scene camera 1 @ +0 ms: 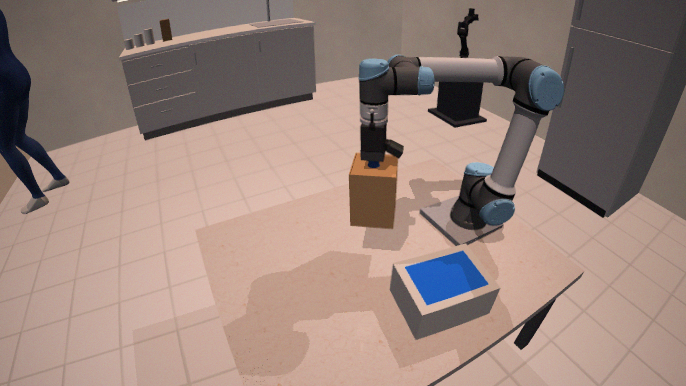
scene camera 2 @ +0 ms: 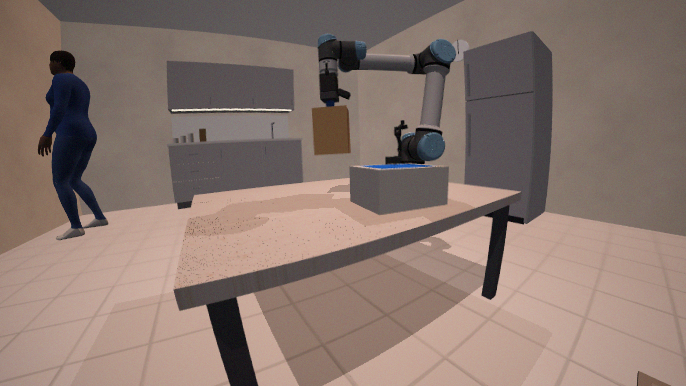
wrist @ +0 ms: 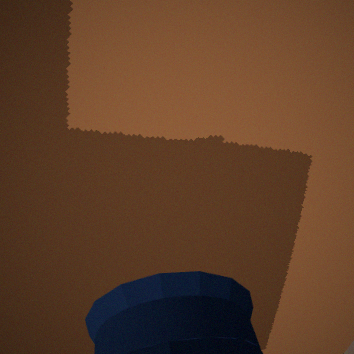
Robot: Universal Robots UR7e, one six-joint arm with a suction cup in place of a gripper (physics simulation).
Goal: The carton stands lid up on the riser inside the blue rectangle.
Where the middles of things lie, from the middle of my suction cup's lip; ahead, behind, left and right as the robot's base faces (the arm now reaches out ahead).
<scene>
Now: suction cup 100 mm above the brown carton (scene camera 1: pixel 372 191) and 10 mm past it. Also, from my suction cup: grey riser (scene camera 2: pixel 387 188) 300 mm to the left, 290 mm below, 90 mm behind.
</scene>
